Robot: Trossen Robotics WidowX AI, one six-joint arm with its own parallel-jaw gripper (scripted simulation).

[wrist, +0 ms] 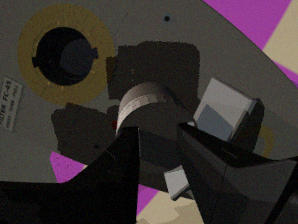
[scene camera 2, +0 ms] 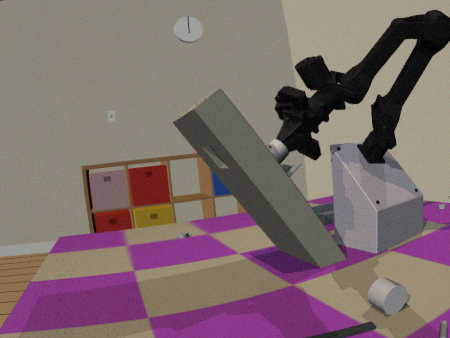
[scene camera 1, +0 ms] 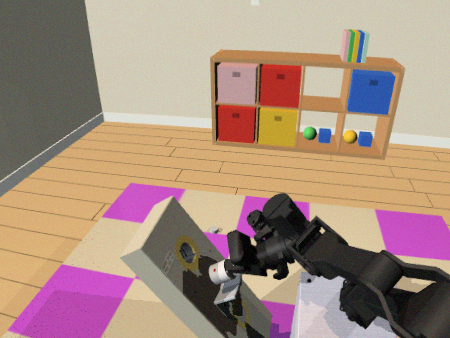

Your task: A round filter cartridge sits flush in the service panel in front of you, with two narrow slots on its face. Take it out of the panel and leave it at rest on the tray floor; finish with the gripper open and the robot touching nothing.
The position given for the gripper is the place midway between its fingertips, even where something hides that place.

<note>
In view: the gripper (scene camera 1: 226,269), a grey service panel (scene camera 2: 214,127) and a grey tray-like bracket (wrist: 223,110).
The gripper shows as well in the wrist view (wrist: 156,130) and in scene camera 2 (scene camera 2: 276,149). The grey service panel is seen too in the wrist view (wrist: 71,71) and in scene camera 1 (scene camera 1: 169,253).
</note>
